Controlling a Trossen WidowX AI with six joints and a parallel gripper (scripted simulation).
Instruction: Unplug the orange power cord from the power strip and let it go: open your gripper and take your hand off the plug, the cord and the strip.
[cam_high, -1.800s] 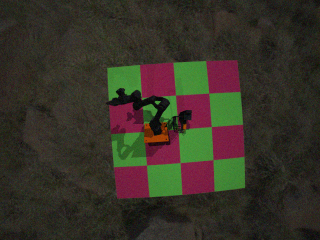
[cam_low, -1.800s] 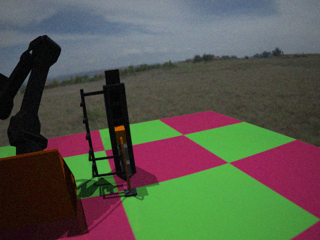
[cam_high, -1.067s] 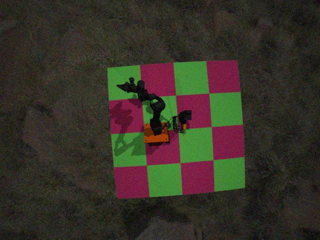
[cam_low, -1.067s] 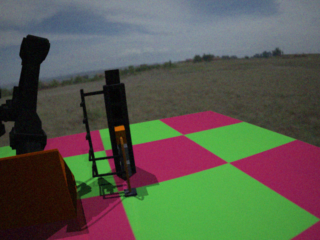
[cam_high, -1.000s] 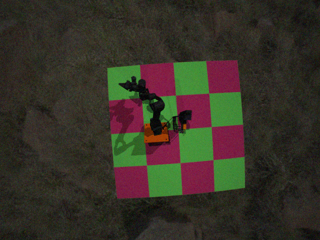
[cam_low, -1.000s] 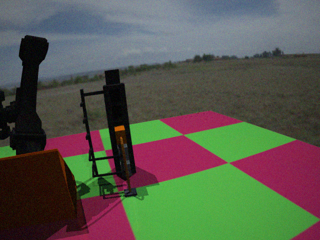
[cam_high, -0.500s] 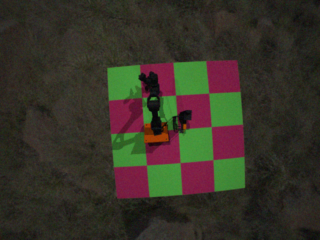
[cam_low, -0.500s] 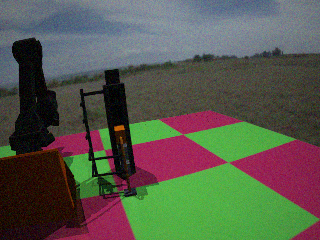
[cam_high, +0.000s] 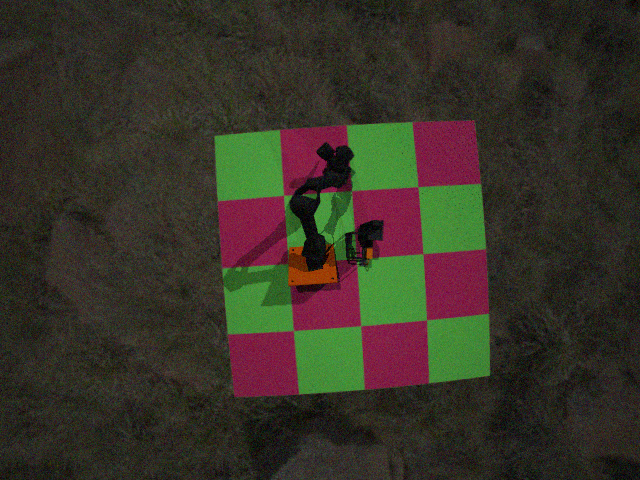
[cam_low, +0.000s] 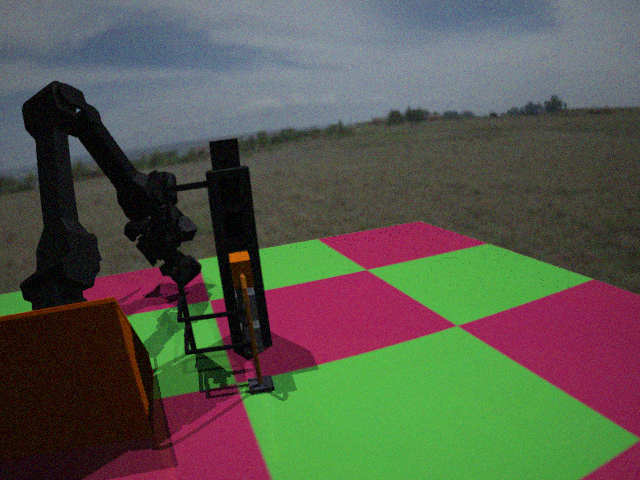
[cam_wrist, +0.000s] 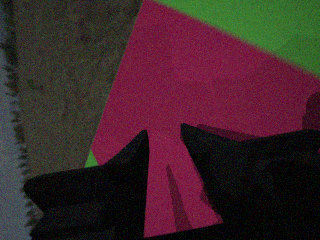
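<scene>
The orange plug is 47 cm to the right of my gripper tip, 12 cm above it and 6 cm ahead of it. Round my gripper tip: power strip: 40 cm to the right, 10 cm above, 8 cm ahead.
</scene>
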